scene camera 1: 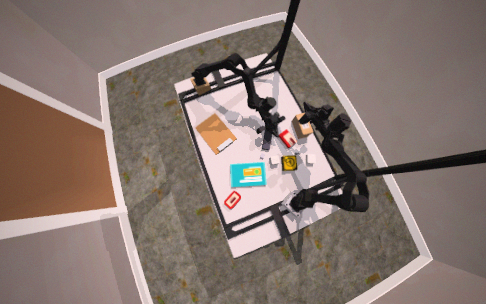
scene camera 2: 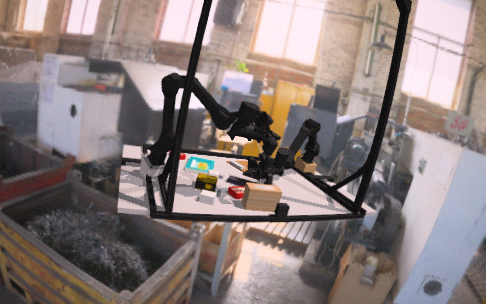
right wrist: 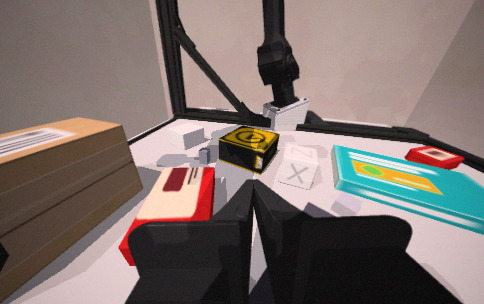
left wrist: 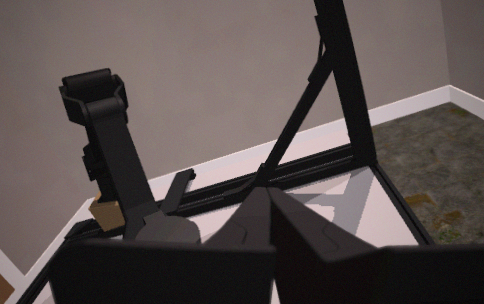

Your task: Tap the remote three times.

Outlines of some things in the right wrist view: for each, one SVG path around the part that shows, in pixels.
The right gripper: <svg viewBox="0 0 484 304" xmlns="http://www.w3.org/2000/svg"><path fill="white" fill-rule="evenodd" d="M0 242L1 272L9 254ZM127 238L128 248L139 274L139 279L124 304L248 304L254 211L275 304L463 304L406 252L412 237L412 227L406 220L392 215L312 217L286 201L258 179L247 179L226 205L209 220L146 222L134 228Z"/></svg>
A red-framed tag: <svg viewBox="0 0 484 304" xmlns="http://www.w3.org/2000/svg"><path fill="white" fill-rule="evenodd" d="M405 156L405 159L408 161L447 170L457 168L465 159L459 155L431 146L410 149Z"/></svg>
A white cube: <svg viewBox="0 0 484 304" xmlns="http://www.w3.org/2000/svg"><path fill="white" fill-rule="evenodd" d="M204 127L187 123L169 128L170 144L183 150L205 142Z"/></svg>
